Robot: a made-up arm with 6 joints. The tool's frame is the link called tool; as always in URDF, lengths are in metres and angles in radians.
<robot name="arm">
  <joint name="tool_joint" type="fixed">
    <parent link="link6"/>
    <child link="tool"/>
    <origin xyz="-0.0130 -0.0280 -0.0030" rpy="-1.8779 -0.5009 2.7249"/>
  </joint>
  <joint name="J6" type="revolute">
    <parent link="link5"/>
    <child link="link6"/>
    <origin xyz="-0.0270 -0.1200 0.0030" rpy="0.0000 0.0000 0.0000"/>
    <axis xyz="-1 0 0"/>
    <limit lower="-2.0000" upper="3.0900" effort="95" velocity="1.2"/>
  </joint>
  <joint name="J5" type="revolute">
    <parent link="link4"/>
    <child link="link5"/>
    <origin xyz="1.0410 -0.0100 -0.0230" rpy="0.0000 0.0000 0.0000"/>
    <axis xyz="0 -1 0"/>
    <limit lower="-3.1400" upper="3.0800" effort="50" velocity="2.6"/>
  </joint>
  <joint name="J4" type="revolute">
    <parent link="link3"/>
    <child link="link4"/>
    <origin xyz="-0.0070 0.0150 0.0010" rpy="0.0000 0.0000 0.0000"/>
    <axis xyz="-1 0 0"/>
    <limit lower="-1.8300" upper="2.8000" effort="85" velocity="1.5"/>
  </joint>
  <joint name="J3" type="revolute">
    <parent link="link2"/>
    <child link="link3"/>
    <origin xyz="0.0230 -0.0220 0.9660" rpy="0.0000 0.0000 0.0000"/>
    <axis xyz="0 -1 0"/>
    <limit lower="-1.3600" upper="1.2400" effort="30" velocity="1.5"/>
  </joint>
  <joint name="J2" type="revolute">
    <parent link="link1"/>
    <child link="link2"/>
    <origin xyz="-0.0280 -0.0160 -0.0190" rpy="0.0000 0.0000 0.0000"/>
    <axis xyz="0 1 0"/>
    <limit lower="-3.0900" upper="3.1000" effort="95" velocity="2.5"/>
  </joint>
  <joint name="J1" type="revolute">
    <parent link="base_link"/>
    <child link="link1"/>
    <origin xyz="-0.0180 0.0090 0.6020" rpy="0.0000 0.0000 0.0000"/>
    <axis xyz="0 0 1"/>
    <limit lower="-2.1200" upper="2.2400" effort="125" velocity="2.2"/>
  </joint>
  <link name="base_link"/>
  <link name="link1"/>
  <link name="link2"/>
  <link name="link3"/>
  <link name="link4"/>
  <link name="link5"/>
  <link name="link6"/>
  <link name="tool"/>
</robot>
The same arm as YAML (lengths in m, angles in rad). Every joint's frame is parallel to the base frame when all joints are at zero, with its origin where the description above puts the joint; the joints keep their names.
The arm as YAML. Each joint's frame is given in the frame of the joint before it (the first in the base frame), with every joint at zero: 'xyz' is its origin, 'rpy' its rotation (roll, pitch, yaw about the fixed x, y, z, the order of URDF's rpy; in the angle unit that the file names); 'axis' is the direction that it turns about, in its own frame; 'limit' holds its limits. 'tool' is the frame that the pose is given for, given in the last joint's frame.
units:
  length: m
  angle: rad
joints:
  - name: J1
    type: revolute
    origin:
      xyz: [-0.018, 0.009, 0.602]
      rpy: [0.0, 0.0, 0.0]
    axis: [0.0, 0.0, 1.0]
    limit:
      lower: -2.12
      upper: 2.24
  - name: J2
    type: revolute
    origin:
      xyz: [-0.028, -0.016, -0.019]
      rpy: [0.0, 0.0, 0.0]
    axis: [0.0, 1.0, 0.0]
    limit:
      lower: -3.09
      upper: 3.1
  - name: J3
    type: revolute
    origin:
      xyz: [0.023, -0.022, 0.966]
      rpy: [0.0, 0.0, 0.0]
    axis: [0.0, -1.0, 0.0]
    limit:
      lower: -1.36
      upper: 1.24
  - name: J4
    type: revolute
    origin:
      xyz: [-0.007, 0.015, 0.001]
      rpy: [0.0, 0.0, 0.0]
    axis: [-1.0, 0.0, 0.0]
    limit:
      lower: -1.83
      upper: 2.8
  - name: J5
    type: revolute
    origin:
      xyz: [1.041, -0.01, -0.023]
      rpy: [0.0, 0.0, 0.0]
    axis: [0.0, -1.0, 0.0]
    limit:
      lower: -3.14
      upper: 3.08
  - name: J6
    type: revolute
    origin:
      xyz: [-0.027, -0.12, 0.003]
      rpy: [0.0, 0.0, 0.0]
    axis: [-1.0, 0.0, 0.0]
    limit:
      lower: -2.0
      upper: 3.09
tool:
  origin:
    xyz: [-0.013, -0.028, -0.003]
    rpy: [-1.8779, -0.5009, 2.7249]

